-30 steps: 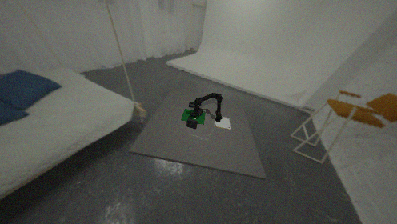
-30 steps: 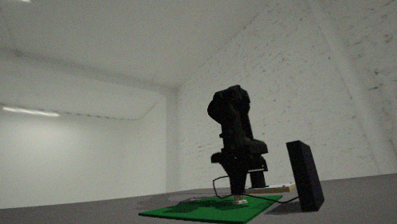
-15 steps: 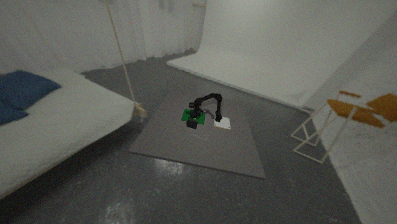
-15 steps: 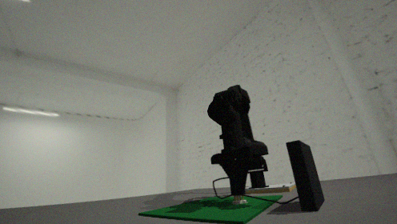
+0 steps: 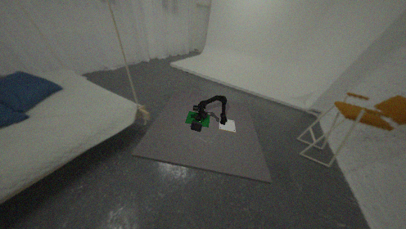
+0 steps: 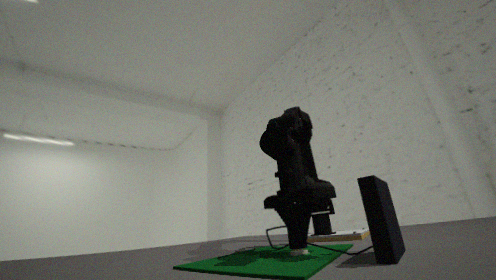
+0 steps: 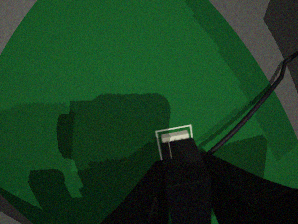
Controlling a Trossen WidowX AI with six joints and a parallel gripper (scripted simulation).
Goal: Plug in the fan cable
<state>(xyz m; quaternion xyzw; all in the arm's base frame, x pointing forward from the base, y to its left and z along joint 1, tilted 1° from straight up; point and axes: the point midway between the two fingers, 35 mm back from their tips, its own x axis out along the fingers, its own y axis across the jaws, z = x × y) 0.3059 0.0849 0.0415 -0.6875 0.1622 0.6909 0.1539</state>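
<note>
Right now my gripper tip is 1 cm short of the black plug and 1 cm below it. Also, from my gripper tip: green board 3 cm ahead, 5 cm to the right, 4 cm below; black fan 15 cm to the left, 3 cm above.
</note>
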